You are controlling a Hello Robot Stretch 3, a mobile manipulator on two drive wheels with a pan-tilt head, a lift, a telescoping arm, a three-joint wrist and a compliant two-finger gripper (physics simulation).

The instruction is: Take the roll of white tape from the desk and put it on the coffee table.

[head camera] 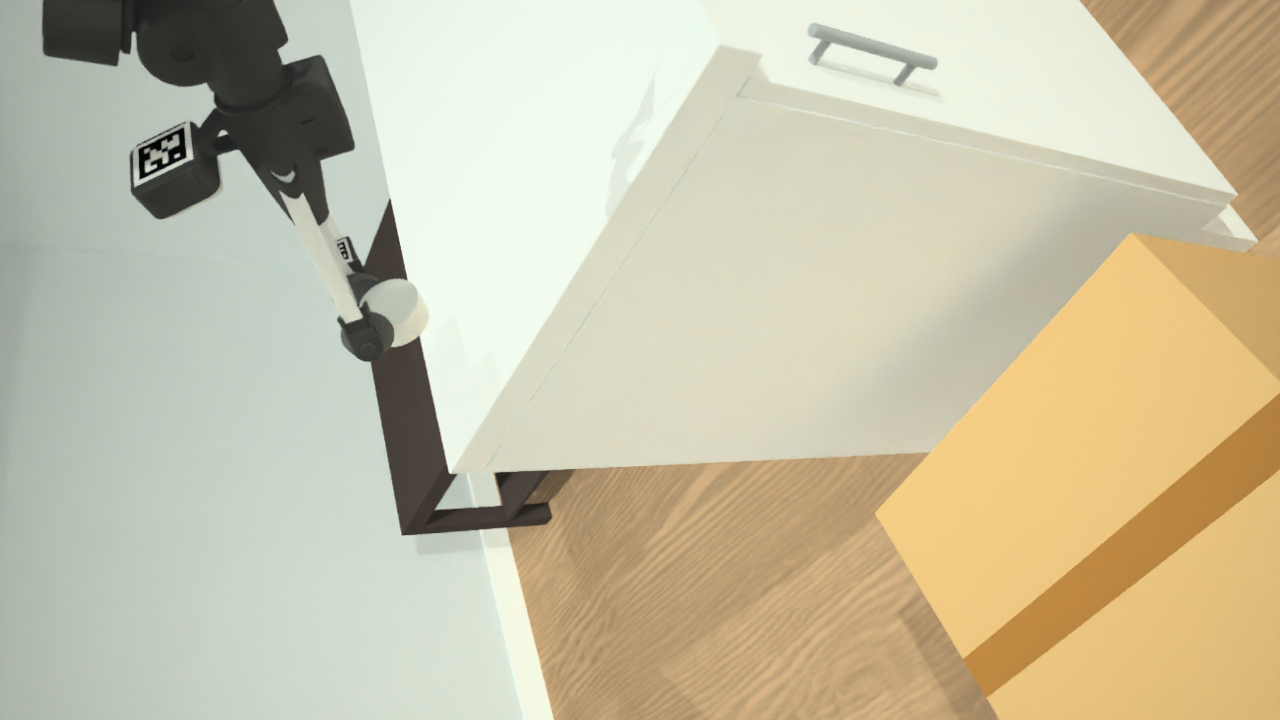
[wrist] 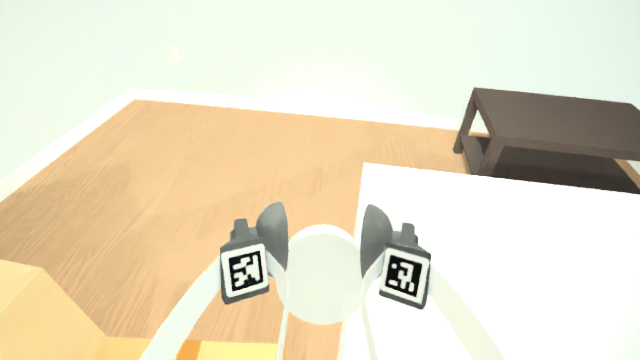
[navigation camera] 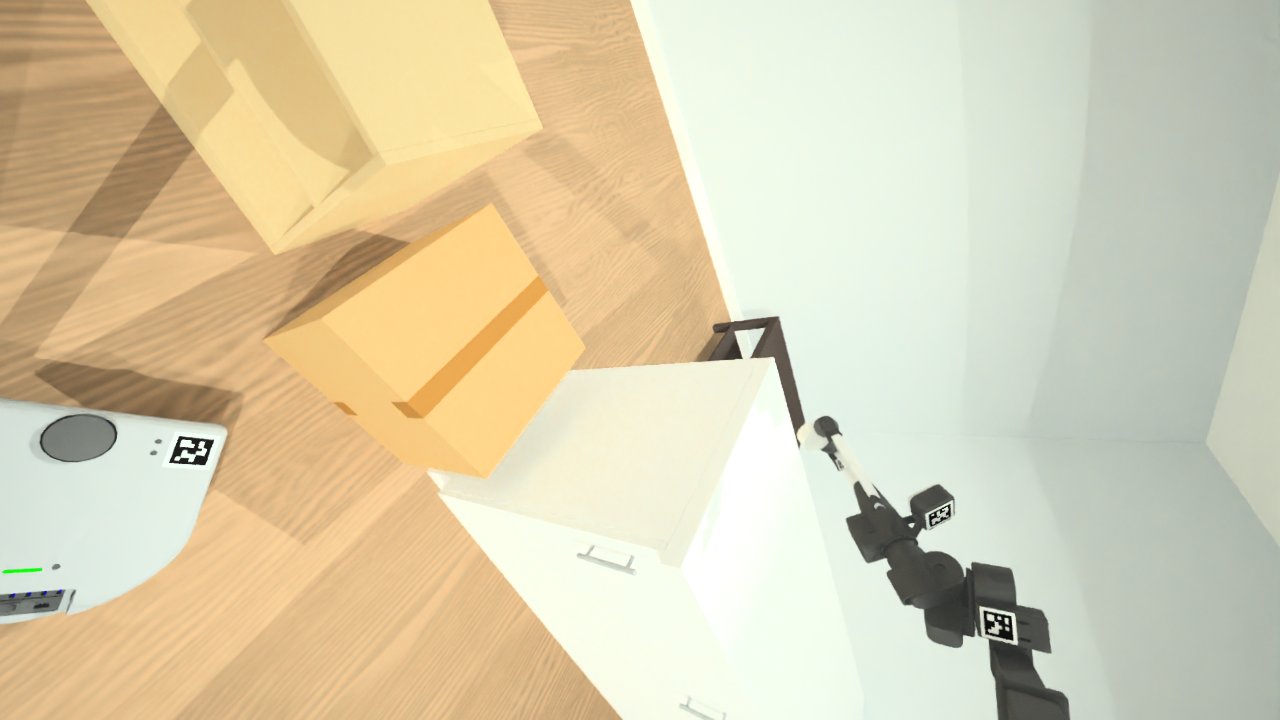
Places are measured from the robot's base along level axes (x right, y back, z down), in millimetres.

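Pixels of known places: gripper, fingertip midpoint: [head camera: 369, 328] [navigation camera: 824, 428]; robot's base, origin of the base link: [navigation camera: 81, 435].
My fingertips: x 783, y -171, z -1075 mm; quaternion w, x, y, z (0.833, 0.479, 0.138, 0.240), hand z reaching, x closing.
For each thing: its middle in the pictures, then the offset to it from my fingertips. Level surfaces: height alone.
- white tape, body centre: [head camera: 394, 312] [navigation camera: 813, 436] dx -10, dy +16, dz +16 mm
- white desk, its level: dz +165 mm
- dark brown coffee table, its level: dz +625 mm
- closed cardboard box, body centre: [head camera: 1220, 545] [navigation camera: 443, 344] dx -273, dy -148, dz +872 mm
The roll of white tape [head camera: 407, 311] [navigation camera: 810, 436] [wrist: 322, 280] is between the two fingertips of my gripper [head camera: 375, 315] [navigation camera: 821, 438] [wrist: 323, 228], which is shut on it. The roll is in the air. In the wrist view it overlaps the left edge of the white desk [head camera: 537, 223] [navigation camera: 760, 537] [wrist: 500, 240]. The dark brown coffee table [head camera: 407, 429] [navigation camera: 787, 371] [wrist: 565, 115] is low beyond the desk, at the upper right in the wrist view. In the head and navigation views the desk hides much of it.
A closed cardboard box [head camera: 1056, 394] [navigation camera: 447, 313] [wrist: 45, 305] stands beside the desk's end. A larger pale box [navigation camera: 411, 71] is behind it. My base [navigation camera: 98, 510] shows at the navigation view's left. A pale wall [head camera: 205, 447] [navigation camera: 877, 223] [wrist: 310, 50] runs behind the coffee table.
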